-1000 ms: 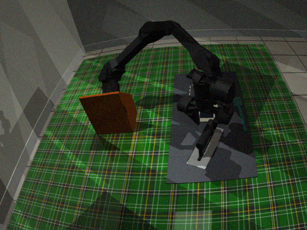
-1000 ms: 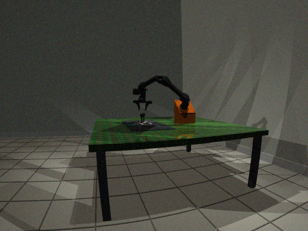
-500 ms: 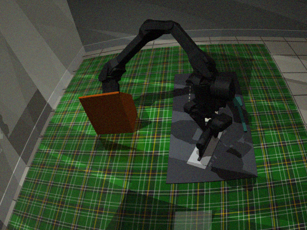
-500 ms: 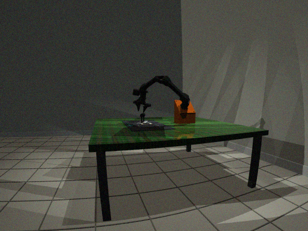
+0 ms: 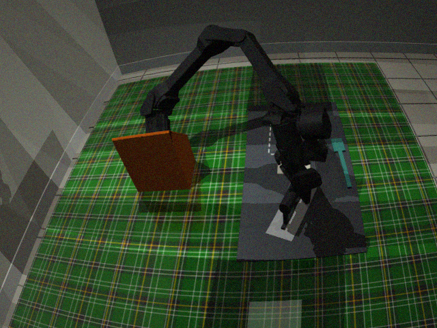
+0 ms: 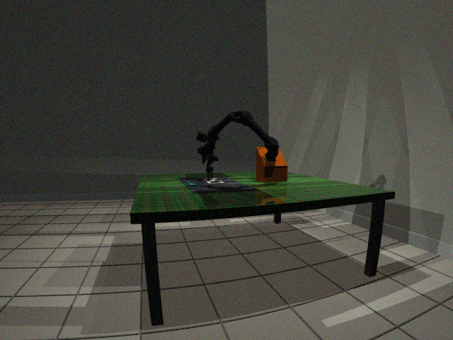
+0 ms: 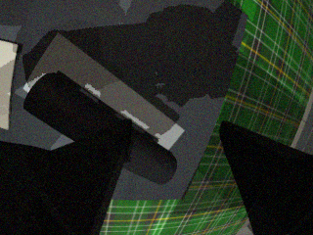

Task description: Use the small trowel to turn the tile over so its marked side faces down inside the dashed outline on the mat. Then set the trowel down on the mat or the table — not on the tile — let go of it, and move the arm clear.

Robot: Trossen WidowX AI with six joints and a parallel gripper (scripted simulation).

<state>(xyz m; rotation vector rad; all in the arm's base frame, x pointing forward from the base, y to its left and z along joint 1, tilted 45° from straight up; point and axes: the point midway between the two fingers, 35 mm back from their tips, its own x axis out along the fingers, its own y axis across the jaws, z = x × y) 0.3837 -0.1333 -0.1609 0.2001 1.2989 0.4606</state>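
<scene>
Now: the tile 1 cm behind my gripper tip, 21 cm to the left of it and 9 cm below it. Round my gripper tip: teal trowel: 15 cm ahead, 21 cm to the left, 9 cm below; then dark grey mat: 1 cm ahead, 20 cm to the left, 11 cm below.
</scene>
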